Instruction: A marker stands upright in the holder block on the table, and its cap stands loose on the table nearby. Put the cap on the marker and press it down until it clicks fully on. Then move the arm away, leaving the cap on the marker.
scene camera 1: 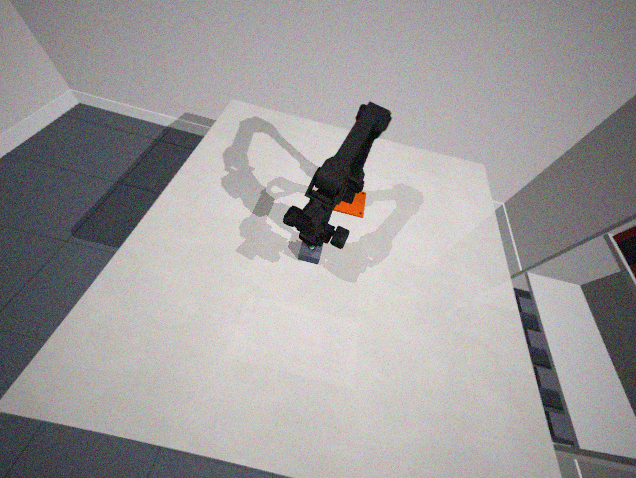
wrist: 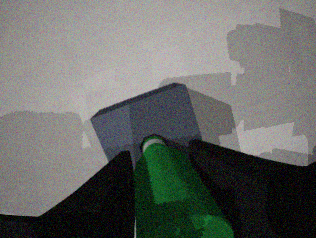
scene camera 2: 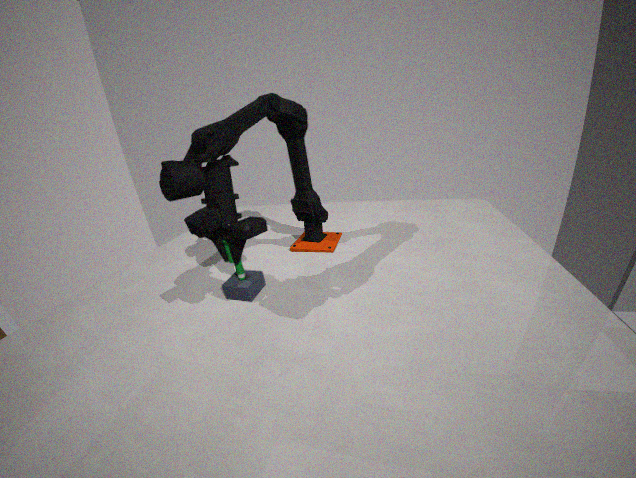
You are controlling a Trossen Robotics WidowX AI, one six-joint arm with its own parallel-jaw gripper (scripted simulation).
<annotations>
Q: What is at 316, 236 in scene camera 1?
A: My gripper.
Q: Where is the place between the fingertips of my gripper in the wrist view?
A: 160, 154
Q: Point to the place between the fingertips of my gripper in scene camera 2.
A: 232, 262
</annotations>
